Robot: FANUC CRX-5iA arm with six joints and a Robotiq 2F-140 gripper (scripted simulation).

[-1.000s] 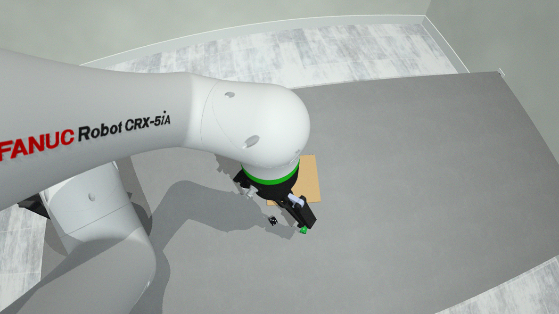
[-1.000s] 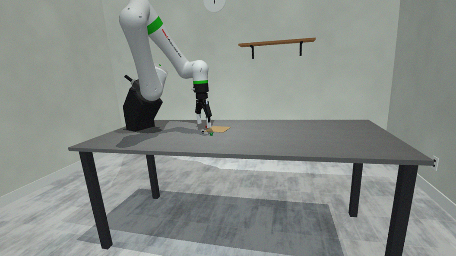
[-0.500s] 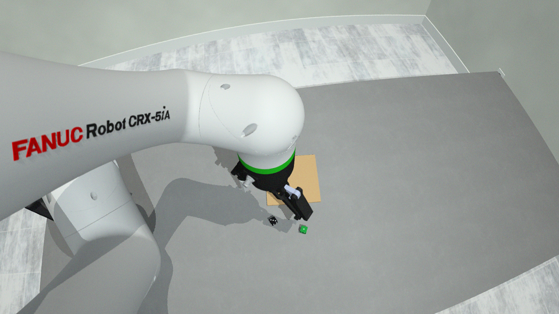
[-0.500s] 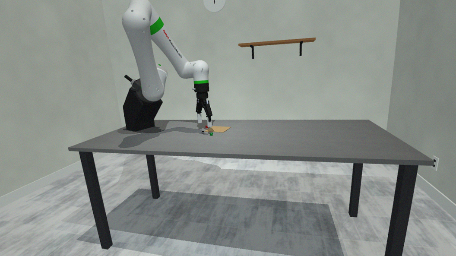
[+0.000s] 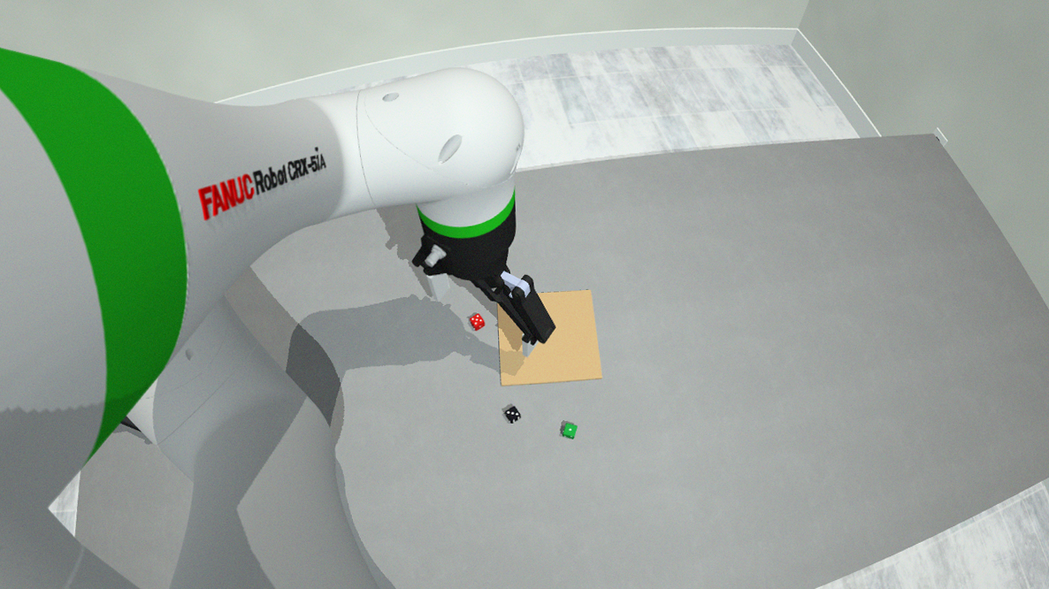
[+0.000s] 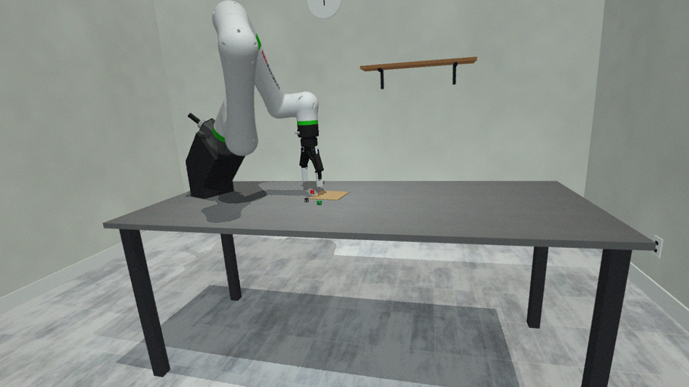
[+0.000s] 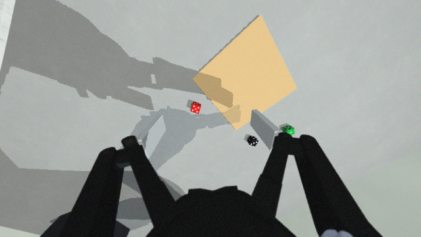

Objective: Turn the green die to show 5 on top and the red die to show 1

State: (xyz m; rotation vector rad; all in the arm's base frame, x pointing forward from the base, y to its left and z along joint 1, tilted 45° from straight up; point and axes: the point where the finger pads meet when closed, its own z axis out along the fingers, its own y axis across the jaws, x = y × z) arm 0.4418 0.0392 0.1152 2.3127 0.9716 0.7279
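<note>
Now: the red die 50 mm below my hand, 20 mm to the left of it and 10 mm behind it. The rest, counted from my hand: green die (170 mm to the right, 60 mm ahead, 50 mm below); tan mat (80 mm ahead, 60 mm below, 30 mm to the right); black die (130 mm to the right, 50 mm below).
</note>
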